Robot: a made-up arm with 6 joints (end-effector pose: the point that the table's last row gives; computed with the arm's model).
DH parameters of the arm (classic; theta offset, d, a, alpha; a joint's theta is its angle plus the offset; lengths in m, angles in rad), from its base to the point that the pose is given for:
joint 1: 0 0.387 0 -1.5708
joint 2: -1.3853 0 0.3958 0
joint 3: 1.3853 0 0.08 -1.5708
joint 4: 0 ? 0 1.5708
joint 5: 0 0 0.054 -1.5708
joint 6: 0 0.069 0 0
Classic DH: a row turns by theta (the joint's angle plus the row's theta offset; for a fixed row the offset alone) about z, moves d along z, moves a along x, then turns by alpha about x.
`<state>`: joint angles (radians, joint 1 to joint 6).
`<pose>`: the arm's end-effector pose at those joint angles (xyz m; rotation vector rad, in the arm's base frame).
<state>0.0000 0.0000 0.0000 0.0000 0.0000 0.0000</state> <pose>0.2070 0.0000 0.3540 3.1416 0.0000 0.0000</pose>
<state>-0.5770 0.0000 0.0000 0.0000 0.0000 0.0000</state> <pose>0.1735 -0.1129 0.3540 3.0117 -0.8938 0.0000</pose>
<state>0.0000 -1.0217 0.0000 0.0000 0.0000 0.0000</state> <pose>0.1362 0.0000 0.5464 2.7405 0.0000 1.5360</pose>
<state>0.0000 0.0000 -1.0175 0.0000 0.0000 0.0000</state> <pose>0.5025 0.0000 0.6683 2.7437 0.0000 1.5302</pose>
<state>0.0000 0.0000 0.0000 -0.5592 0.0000 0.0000</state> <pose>0.1988 0.0286 0.3540 3.0196 0.8670 0.0000</pose>
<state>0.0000 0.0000 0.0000 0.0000 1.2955 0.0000</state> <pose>0.1013 0.0000 0.3523 2.5052 0.0000 -1.8956</pose>
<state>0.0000 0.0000 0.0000 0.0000 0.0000 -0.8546</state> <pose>0.2070 0.0000 0.3540 2.8591 1.3019 0.0000</pose>
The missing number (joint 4, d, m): 0.353
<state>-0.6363 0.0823 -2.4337 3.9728 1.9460 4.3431</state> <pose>0.1860 -0.2146 1.1317 1.6461 -0.4194 -1.9011</pose>
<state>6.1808 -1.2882 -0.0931 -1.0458 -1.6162 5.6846</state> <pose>-0.0352 0.0614 0.6211 -0.1677 1.3565 2.2741</pose>
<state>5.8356 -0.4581 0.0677 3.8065 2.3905 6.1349</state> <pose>0.1207 -0.1172 0.5107 0.4269 0.3023 -1.1452</pose>
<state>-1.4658 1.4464 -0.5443 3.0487 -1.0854 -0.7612</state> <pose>0.0053 -0.1268 0.1582 -0.3705 -1.3510 -1.9192</pose>
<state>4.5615 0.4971 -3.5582 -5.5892 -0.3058 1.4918</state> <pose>-0.0678 -0.1383 1.1063 0.1695 -0.2980 -2.6670</pose>
